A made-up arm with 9 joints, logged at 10 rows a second.
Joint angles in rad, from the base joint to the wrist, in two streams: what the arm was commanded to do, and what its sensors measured. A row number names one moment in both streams.
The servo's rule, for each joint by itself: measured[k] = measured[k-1] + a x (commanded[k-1-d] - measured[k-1]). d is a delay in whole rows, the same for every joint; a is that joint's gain. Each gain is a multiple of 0.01, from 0.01 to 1. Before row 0 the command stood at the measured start. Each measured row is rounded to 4 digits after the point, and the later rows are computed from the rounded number. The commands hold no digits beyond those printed.
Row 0, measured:
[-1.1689, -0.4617, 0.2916, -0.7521, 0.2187, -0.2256, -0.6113, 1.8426, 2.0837]
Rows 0 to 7, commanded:
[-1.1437, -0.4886, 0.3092, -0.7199, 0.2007, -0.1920, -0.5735, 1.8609, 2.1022]
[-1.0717, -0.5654, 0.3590, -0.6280, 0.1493, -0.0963, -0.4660, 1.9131, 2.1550]
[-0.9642, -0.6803, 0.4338, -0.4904, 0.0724, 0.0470, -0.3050, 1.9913, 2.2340]
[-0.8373, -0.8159, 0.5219, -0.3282, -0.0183, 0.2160, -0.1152, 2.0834, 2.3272]
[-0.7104, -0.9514, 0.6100, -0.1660, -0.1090, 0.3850, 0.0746, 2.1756, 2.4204]
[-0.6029, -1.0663, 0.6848, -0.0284, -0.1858, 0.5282, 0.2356, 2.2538, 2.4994]
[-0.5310, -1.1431, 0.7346, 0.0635, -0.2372, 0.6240, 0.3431, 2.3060, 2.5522]
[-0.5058, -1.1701, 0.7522, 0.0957, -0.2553, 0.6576, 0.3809, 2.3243, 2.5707]
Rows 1 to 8, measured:
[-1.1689, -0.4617, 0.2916, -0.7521, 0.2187, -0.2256, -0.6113, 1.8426, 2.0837]
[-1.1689, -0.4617, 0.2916, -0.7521, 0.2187, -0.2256, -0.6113, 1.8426, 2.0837]
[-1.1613, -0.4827, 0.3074, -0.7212, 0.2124, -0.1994, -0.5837, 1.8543, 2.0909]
[-1.1344, -0.5472, 0.3538, -0.6317, 0.1903, -0.1190, -0.4978, 1.8919, 2.1159]
[-1.0833, -0.6510, 0.4258, -0.4961, 0.1490, 0.0105, -0.3571, 1.9555, 2.1620]
[-1.0095, -0.7796, 0.5123, -0.3349, 0.0904, 0.1708, -0.1805, 2.0374, 2.2264]
[-0.9198, -0.9136, 0.6002, -0.1728, 0.0206, 0.3379, 0.0057, 2.1258, 2.3021]
[-0.8247, -1.0327, 0.6763, -0.0342, -0.0516, 0.4863, 0.1735, 2.2077, 2.3790]
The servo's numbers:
d 2
a 0.30 0.78 0.90 0.96 0.35 0.78 0.73 0.64 0.39

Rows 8 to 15, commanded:
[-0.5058, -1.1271, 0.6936, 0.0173, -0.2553, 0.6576, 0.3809, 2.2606, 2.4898]
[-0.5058, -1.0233, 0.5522, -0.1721, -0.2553, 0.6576, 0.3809, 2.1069, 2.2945]
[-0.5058, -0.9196, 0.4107, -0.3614, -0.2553, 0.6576, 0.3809, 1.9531, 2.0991]
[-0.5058, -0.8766, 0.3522, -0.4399, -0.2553, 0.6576, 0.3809, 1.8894, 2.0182]
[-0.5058, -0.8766, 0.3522, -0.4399, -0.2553, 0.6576, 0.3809, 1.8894, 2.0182]
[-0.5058, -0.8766, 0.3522, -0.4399, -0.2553, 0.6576, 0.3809, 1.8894, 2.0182]
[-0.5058, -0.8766, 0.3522, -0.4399, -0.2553, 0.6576, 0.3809, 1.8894, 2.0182]
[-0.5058, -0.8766, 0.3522, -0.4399, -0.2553, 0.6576, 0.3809, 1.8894, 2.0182]
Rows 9 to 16, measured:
[-0.7366, -1.1188, 0.7288, 0.0596, -0.1166, 0.5937, 0.2973, 2.2706, 2.4465]
[-0.6674, -1.1588, 0.7499, 0.0943, -0.1651, 0.6435, 0.3583, 2.3050, 2.4949]
[-0.6189, -1.1341, 0.6992, 0.0204, -0.1967, 0.6545, 0.3748, 2.2766, 2.4929]
[-0.5850, -1.0477, 0.5669, -0.1644, -0.2172, 0.6569, 0.3793, 2.1680, 2.4155]
[-0.5612, -0.9478, 0.4263, -0.3535, -0.2305, 0.6574, 0.3805, 2.0305, 2.2921]
[-0.5446, -0.8923, 0.3596, -0.4364, -0.2392, 0.6576, 0.3808, 1.9402, 2.1853]
[-0.5330, -0.8801, 0.3529, -0.4398, -0.2448, 0.6576, 0.3809, 1.9077, 2.1201]
[-0.5248, -0.8774, 0.3523, -0.4399, -0.2485, 0.6576, 0.3809, 1.8960, 2.0804]

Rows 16 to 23, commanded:
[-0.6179, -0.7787, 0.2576, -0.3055, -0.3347, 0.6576, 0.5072, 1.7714, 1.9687]
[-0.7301, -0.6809, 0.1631, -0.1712, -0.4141, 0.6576, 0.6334, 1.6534, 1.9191]
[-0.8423, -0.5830, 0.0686, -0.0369, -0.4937, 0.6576, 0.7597, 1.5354, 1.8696]
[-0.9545, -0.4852, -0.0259, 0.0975, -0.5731, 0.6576, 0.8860, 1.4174, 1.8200]
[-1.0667, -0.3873, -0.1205, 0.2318, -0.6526, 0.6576, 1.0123, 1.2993, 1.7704]
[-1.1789, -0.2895, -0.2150, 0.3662, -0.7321, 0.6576, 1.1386, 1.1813, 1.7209]
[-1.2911, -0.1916, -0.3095, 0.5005, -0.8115, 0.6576, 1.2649, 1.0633, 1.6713]
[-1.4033, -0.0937, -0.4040, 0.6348, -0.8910, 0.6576, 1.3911, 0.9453, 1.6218]
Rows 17 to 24, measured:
[-0.5191, -0.8768, 0.3522, -0.4399, -0.2509, 0.6576, 0.3809, 1.8918, 2.0561]
[-0.5151, -0.8766, 0.3522, -0.4399, -0.2524, 0.6576, 0.3809, 1.8903, 2.0413]
[-0.5459, -0.8002, 0.2671, -0.3109, -0.2812, 0.6576, 0.4731, 1.8142, 2.0130]
[-0.6012, -0.7071, 0.1735, -0.1768, -0.3277, 0.6576, 0.5901, 1.7113, 1.9764]
[-0.6735, -0.6103, 0.0791, -0.0425, -0.3858, 0.6576, 0.7139, 1.5987, 1.9347]
[-0.7578, -0.5127, -0.0154, 0.0919, -0.4514, 0.6576, 0.8395, 1.4827, 1.8900]
[-0.8505, -0.4149, -0.1100, 0.2262, -0.5218, 0.6576, 0.9656, 1.3653, 1.8434]
[-0.9490, -0.3171, -0.2045, 0.3606, -0.5954, 0.6576, 1.0919, 1.2475, 1.7956]

